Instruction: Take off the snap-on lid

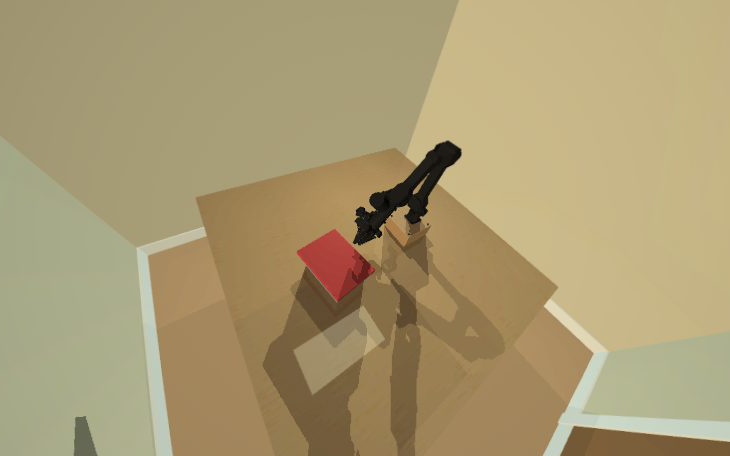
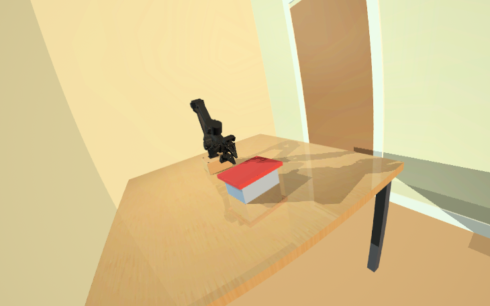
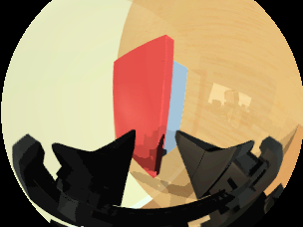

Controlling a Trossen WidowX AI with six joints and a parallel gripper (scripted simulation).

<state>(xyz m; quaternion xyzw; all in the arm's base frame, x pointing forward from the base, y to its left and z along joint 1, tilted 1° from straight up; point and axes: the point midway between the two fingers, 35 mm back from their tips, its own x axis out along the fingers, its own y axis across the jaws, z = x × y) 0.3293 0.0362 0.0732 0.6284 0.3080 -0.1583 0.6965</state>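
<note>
My gripper tip is now 100 mm short of the red lid, 20 mm to the right of it and 20 mm above it. Also, from my gripper tip: grey storage box: 100 mm ahead, 20 mm to the left, 70 mm below.
</note>
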